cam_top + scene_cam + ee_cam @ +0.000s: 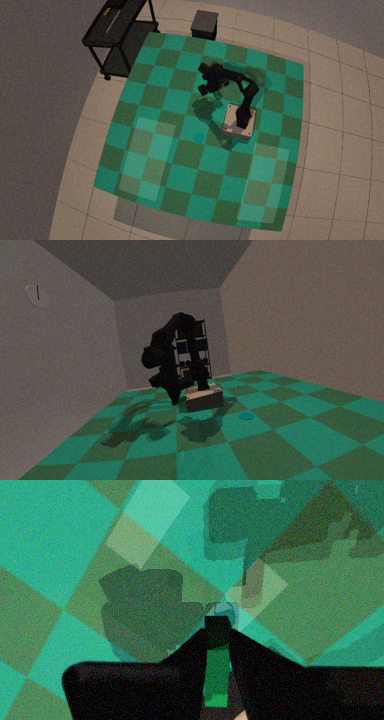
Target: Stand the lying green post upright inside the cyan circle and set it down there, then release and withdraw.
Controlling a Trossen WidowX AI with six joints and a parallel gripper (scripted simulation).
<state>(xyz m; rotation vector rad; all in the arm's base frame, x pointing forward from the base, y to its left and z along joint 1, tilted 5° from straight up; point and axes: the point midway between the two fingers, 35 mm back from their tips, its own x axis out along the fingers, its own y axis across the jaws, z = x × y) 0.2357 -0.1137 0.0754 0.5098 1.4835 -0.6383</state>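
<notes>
Now: the green post 2 cm to the left of my gripper tip and 2 cm behind it. Also, from my gripper tip: cyan circle 28 cm to the left, 10 cm below, 1 cm behind.
</notes>
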